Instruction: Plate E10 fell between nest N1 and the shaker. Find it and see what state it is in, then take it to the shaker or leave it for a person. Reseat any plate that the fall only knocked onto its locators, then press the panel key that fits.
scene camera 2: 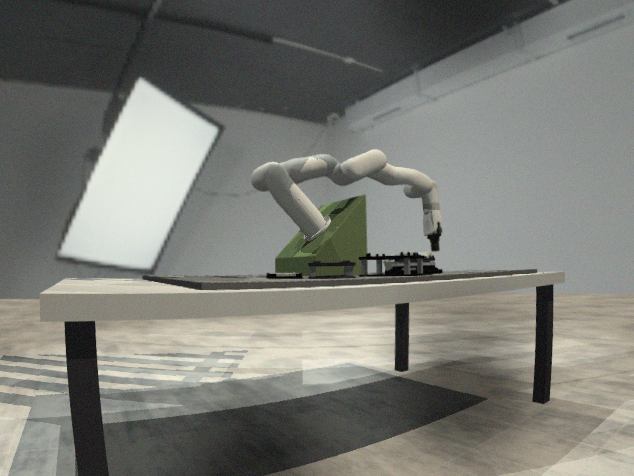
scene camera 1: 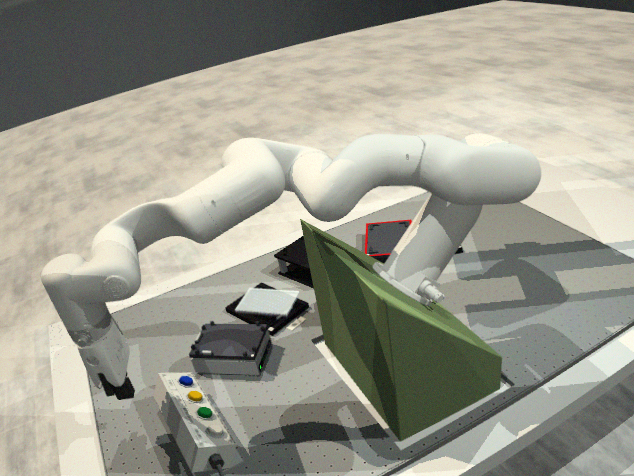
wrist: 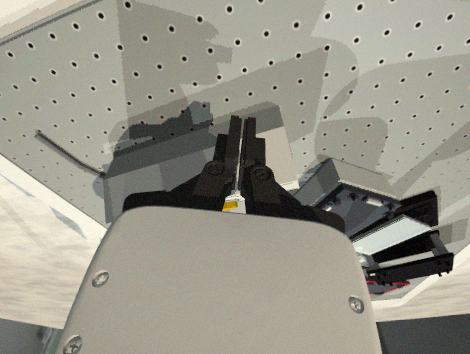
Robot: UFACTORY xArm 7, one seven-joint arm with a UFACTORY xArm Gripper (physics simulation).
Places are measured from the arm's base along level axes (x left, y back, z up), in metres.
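Pixels of known places: gripper, fingertip midpoint: [scene camera 2: 435, 251] [scene camera 1: 126, 395] [wrist: 241, 133]; arm's base, link origin: [scene camera 2: 318, 229] [scene camera 1: 401, 285].
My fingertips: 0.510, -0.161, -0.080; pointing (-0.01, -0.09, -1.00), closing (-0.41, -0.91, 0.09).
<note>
Ahead of a thing's pixels: the offset from my fingertips to its top centre, as dx, dy, dz. "spot": to the spot under its first point.
My gripper [scene camera 1: 120, 390] [scene camera 2: 435, 246] [wrist: 241, 133] is shut and empty, pointing down. In scene camera 1 it shows left of the panel @[-0.088, +0.081, -0.006] [scene camera 1: 179, 420] [wrist: 279, 150], near its blue key @[-0.110, +0.006, -0.015] [scene camera 1: 185, 380]. The yellow key @[-0.110, +0.056, -0.015] [scene camera 1: 195, 395] [wrist: 230, 205] shows between the finger bases in the wrist view; the green key @[-0.110, +0.106, -0.015] [scene camera 1: 204, 411] and a white key @[-0.110, +0.156, -0.015] [scene camera 1: 215, 428] follow. The shaker @[spot: -0.232, -0.061, -0.035] [scene camera 1: 230, 340] [wrist: 367, 177] has a dark top with corner posts and a green light. A pale plate @[-0.363, -0.157, -0.053] [scene camera 1: 267, 302] [wrist: 392, 235] lies on a black nest @[spot: -0.425, -0.110, -0.076] [scene camera 1: 302, 306]. No plate label is readable.
A green wedge pedestal [scene camera 1: 358, 333] [scene camera 2: 350, 230] bears the arm and hides part of the bench. A black raised stand [scene camera 1: 294, 256] [wrist: 415, 270] and a red-outlined dark platform @[-0.724, -0.172, -0.044] [scene camera 1: 386, 238] [wrist: 390, 286] stand beyond the pale plate. A cable @[spot: -0.019, +0.241, -0.089] [wrist: 70, 155] runs from the panel.
</note>
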